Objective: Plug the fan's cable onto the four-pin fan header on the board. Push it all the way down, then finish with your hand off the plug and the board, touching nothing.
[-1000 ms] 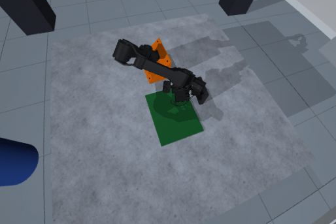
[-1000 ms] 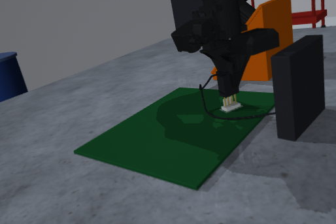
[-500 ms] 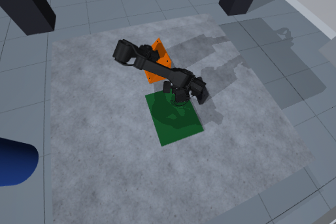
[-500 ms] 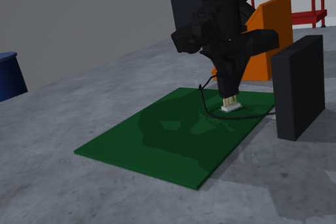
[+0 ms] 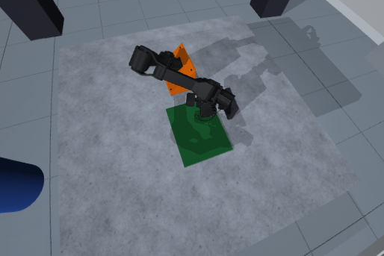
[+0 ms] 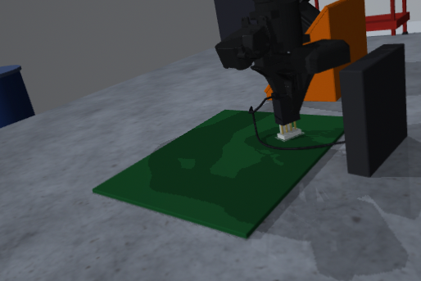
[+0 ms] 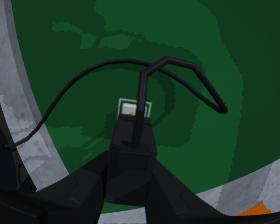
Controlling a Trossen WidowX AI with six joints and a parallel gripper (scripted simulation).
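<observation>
The white four-pin fan header is 40 mm below my gripper tip and 10 mm ahead of it. From my gripper tip the other things lie so: black fan (120 mm to the left, 20 mm above, 10 mm ahead); green board (80 mm ahead, 50 mm to the right, 50 mm below); black fan plug (10 mm ahead, 10 mm above).
</observation>
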